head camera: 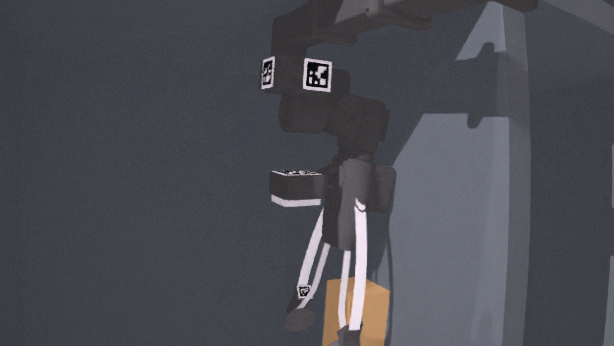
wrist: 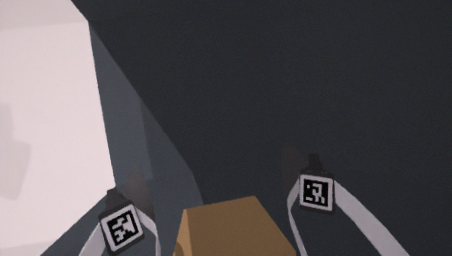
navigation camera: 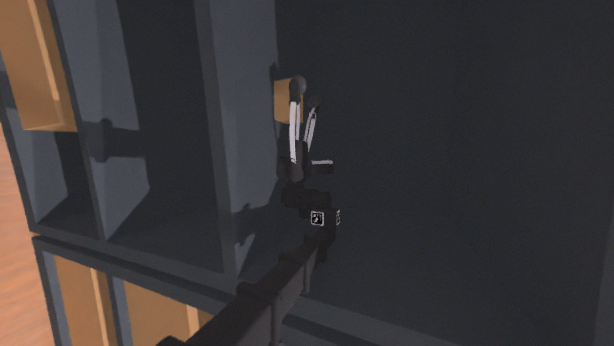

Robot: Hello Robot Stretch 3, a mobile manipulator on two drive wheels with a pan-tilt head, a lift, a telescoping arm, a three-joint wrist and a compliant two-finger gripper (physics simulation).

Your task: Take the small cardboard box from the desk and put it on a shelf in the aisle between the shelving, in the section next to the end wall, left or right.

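Places are measured from the robot's base along level axes (x ahead, y left, z up), in millimetres.
Pixels of known places: gripper, fingertip midpoint: [navigation camera: 307, 86].
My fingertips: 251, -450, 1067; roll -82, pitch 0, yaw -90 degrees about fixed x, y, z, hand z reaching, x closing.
Behind a point stands the place of what it marks, as x, y, z.
The small cardboard box [head camera: 376, 311] @[196, -420, 1007] [navigation camera: 283, 102] @[209, -419, 1017] [wrist: 232, 231] is in a dark grey shelf bay, close beside an upright panel [head camera: 450, 210] @[63, -339, 991] [navigation camera: 245, 95] @[194, -318, 991]. My gripper [head camera: 322, 330] @[251, -450, 1067] [navigation camera: 306, 93] @[251, -450, 1067] [wrist: 215, 174] @[251, -450, 1067] is open. In the wrist view its fingers stand wide, with a gap on each side of the box, which is low between them. In the head camera view one finger crosses in front of the box. The box's underside is hidden, so its contact with the shelf board cannot be seen. The desk does not show.
The arm [navigation camera: 280, 282] @[-87, -223, 1125] reaches in over the shelving's front edge [navigation camera: 350, 312] @[-152, -294, 1199]. Larger cardboard boxes [navigation camera: 37, 75] @[322, -259, 285] [navigation camera: 85, 295] @[-393, -343, 276] [navigation camera: 150, 307] @[-328, -335, 651] fill neighbouring bays at the left. Brown floor [navigation camera: 11, 200] @[-66, -266, 0] shows at the far left. A pale surface [wrist: 45, 100] lies beyond the panel in the wrist view.
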